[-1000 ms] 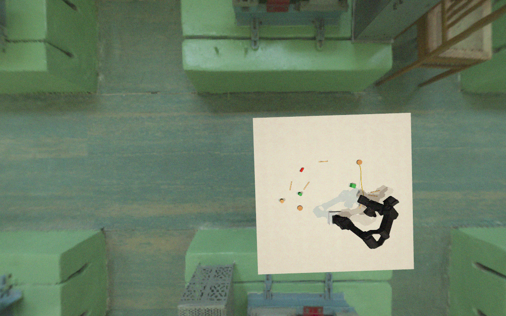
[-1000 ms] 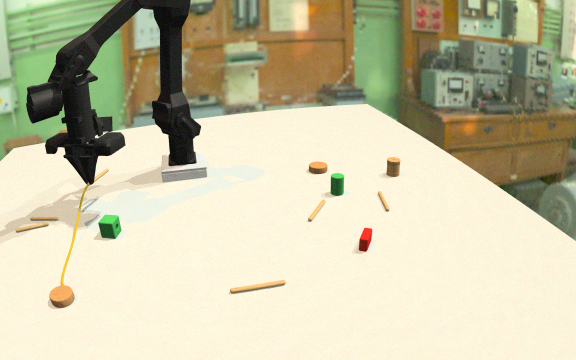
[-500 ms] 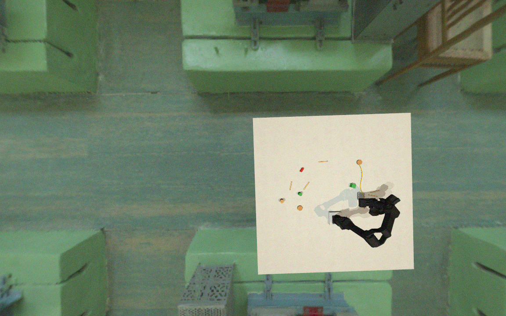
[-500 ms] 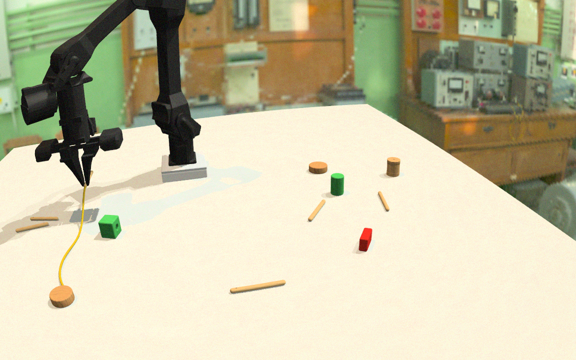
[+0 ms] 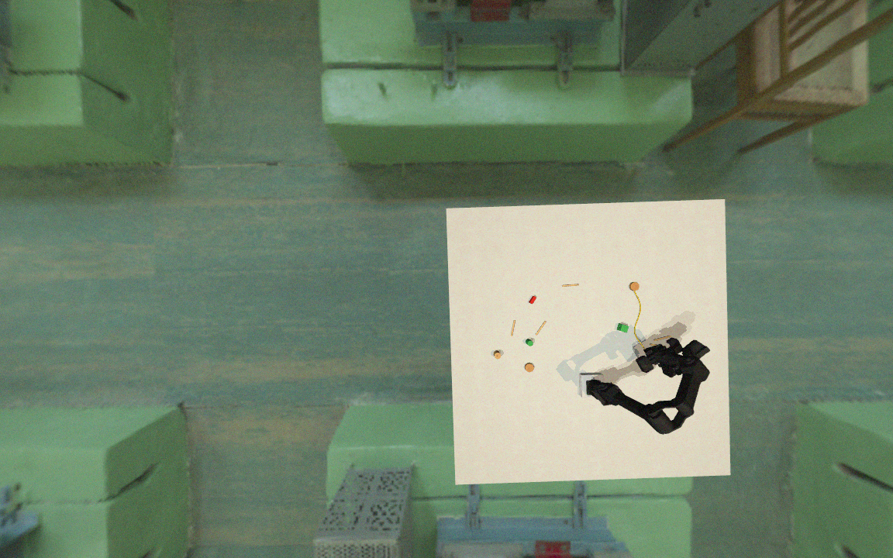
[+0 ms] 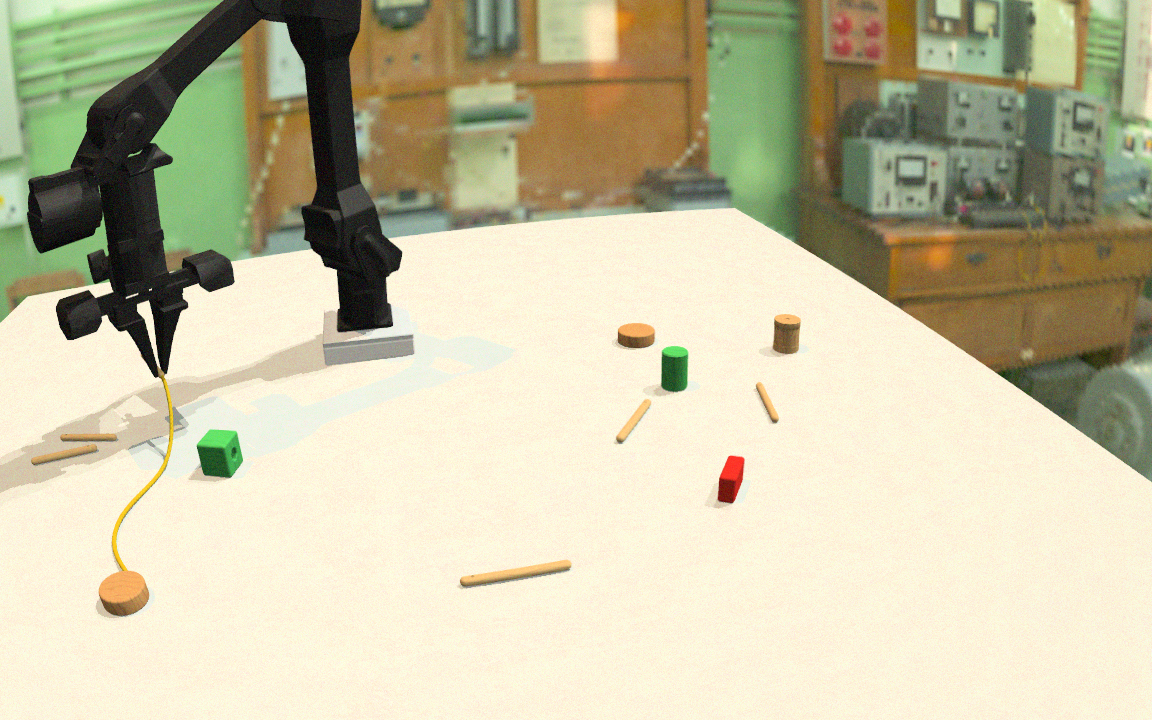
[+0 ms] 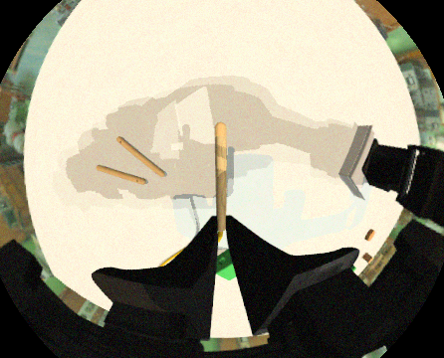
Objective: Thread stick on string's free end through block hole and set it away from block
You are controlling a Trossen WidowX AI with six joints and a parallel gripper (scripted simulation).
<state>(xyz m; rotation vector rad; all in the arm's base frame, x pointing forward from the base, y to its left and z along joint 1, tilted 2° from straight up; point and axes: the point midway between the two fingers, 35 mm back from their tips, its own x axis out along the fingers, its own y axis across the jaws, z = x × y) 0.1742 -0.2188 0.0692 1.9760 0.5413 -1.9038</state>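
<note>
The green block is 9 cm ahead of my gripper tip, 7 cm to the left of it and 4 cm below it. From my gripper tip the other things lie so: round wooden button: 28 cm ahead, 1 cm to the left, 5 cm below; green cylinder: 4 cm ahead, 51 cm to the left, 4 cm below; thin wooden stick: 1 cm behind, 1 cm to the right.
</note>
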